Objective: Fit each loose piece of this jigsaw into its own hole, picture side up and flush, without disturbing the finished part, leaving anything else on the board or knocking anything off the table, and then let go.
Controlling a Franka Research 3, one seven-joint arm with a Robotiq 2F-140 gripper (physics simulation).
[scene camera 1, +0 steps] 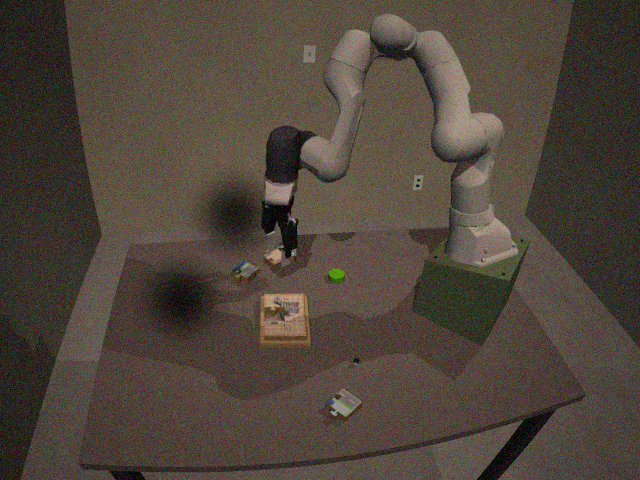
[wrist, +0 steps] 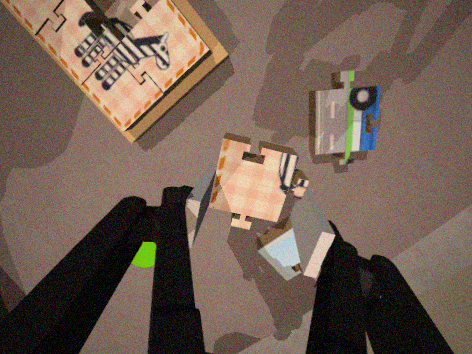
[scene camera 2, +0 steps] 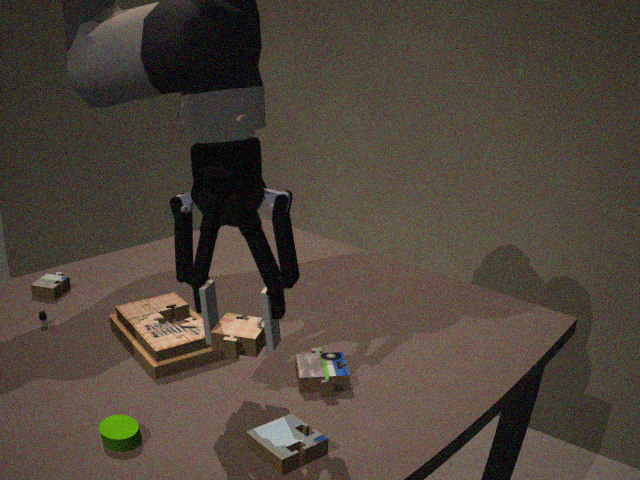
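My gripper [scene camera 1: 279, 253] [scene camera 2: 240, 338] [wrist: 255, 191] is shut on the pink-checked jigsaw piece [scene camera 1: 272, 257] [scene camera 2: 240, 326] [wrist: 252, 185], which has an orange dashed edge and some black-and-white stripes. The piece is held picture side up, roughly level, above the table and beside the board, not over it. The wooden jigsaw board [scene camera 1: 285, 343] [scene camera 2: 159, 369] [wrist: 177, 95] holds the finished checked part with a zebra picture. A dark brown hole [scene camera 1: 276, 312] [wrist: 111, 10] shows in it. In scene camera 2 the left finger stands in front of the board's near corner.
A blue-and-green car piece [scene camera 1: 245, 270] [scene camera 2: 323, 366] [wrist: 337, 120] and a pale blue piece [scene camera 2: 279, 434] [wrist: 282, 252] lie near the gripper. Another odd piece [scene camera 1: 345, 403] [scene camera 2: 50, 285], a green disc [scene camera 1: 336, 275] [scene camera 2: 119, 431] [wrist: 145, 254] and a small black object [scene camera 1: 356, 360] [scene camera 2: 42, 316] lie elsewhere.
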